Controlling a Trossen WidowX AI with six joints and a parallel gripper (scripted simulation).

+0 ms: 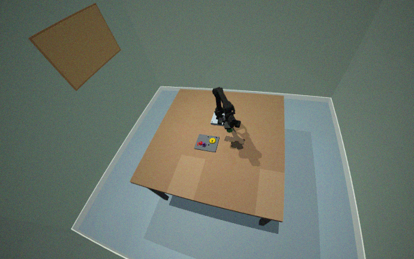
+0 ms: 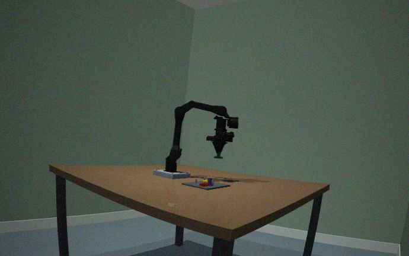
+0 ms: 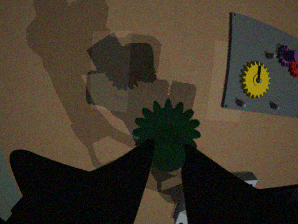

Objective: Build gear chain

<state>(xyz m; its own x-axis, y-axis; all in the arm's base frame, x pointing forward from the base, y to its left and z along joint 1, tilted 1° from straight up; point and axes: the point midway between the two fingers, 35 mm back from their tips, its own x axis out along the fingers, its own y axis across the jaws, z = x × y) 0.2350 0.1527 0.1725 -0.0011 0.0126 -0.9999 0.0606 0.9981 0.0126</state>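
Right now the purple gear is 23 cm to the right of my gripper tip, 14 cm below it and 11 cm ahead of it. From my gripper tip the other things lie so: green gear 1 cm below; then yellow gear 16 cm to the right, 15 cm below, 5 cm ahead; then red gear 26 cm to the right, 15 cm below, 10 cm ahead.
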